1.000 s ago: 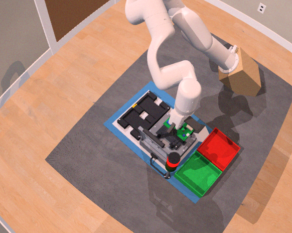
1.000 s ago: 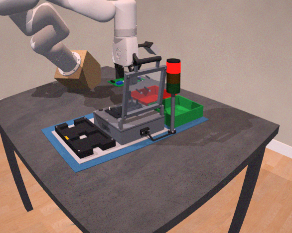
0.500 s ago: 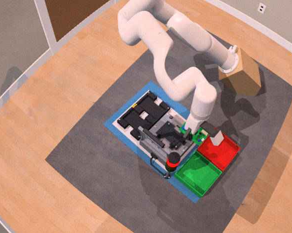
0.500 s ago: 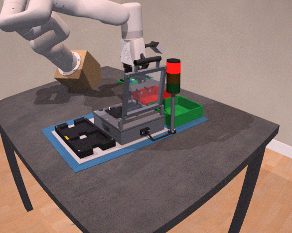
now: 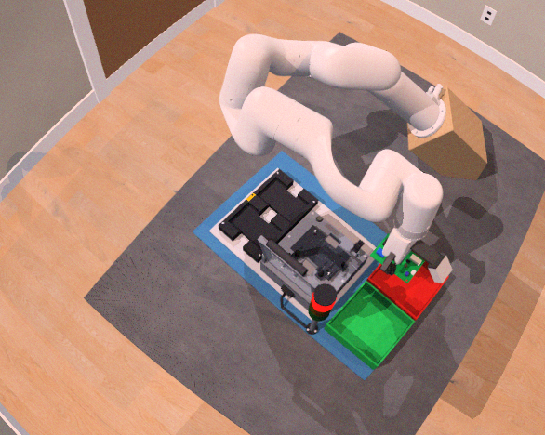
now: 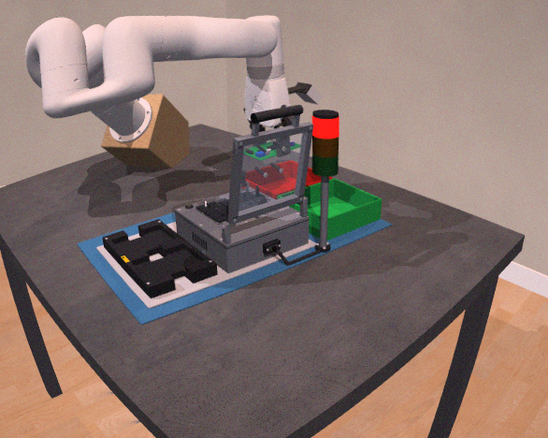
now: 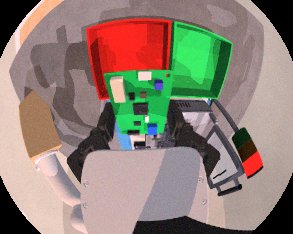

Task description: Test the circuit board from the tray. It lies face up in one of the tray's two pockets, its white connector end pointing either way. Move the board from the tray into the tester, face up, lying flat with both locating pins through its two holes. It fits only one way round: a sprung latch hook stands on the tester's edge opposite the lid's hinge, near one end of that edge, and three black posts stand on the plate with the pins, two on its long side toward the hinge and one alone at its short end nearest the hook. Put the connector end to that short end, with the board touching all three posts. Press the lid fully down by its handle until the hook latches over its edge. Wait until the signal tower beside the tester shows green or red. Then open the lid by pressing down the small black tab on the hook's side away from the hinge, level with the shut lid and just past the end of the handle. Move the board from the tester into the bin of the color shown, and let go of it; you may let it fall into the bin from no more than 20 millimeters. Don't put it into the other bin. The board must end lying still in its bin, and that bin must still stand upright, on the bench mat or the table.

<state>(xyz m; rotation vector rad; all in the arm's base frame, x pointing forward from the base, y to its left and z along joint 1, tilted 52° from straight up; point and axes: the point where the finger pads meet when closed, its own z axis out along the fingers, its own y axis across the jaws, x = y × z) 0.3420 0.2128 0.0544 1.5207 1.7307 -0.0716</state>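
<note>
Now: the red bin 120 mm below my hand, 50 mm to the left of it and 10 mm behind it. The rest, counted from my hand: green circuit board 10 mm below; then black latch hook 90 mm to the right, 50 mm below, 10 mm ahead; then plate 150 mm to the right, 70 mm ahead, 60 mm below.
</note>
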